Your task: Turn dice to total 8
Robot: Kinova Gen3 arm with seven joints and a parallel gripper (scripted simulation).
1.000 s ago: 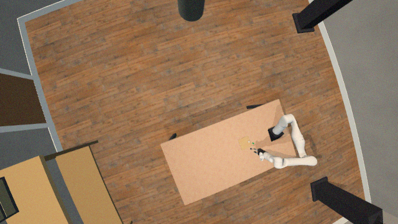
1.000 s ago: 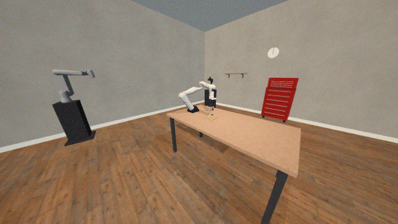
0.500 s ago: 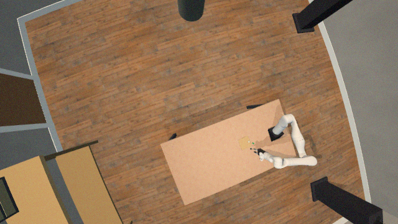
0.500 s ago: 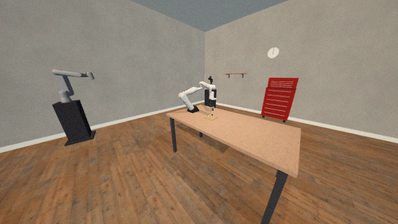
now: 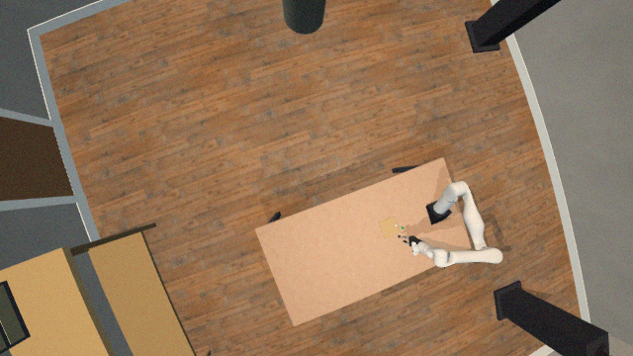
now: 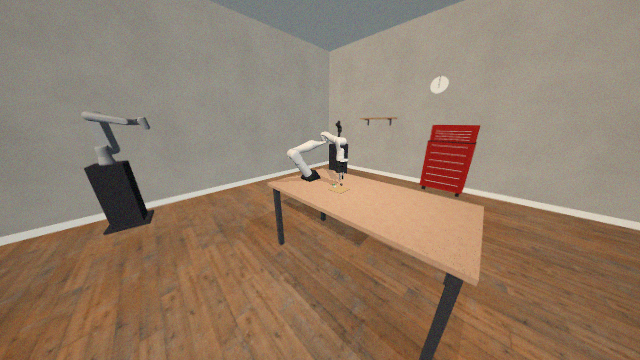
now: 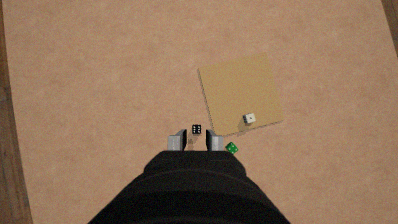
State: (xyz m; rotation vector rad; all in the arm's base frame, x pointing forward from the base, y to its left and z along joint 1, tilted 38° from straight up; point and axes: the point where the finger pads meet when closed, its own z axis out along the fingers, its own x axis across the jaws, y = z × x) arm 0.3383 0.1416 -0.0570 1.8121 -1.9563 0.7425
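My hand is 1 cm short of the black die and 7 cm above it. From my hand the other things lie so: green die 4 cm behind, 6 cm to the right, 7 cm below; tan mat 7 cm ahead, 9 cm to the right, 8 cm below; white die 2 cm ahead, 10 cm to the right, 7 cm below.
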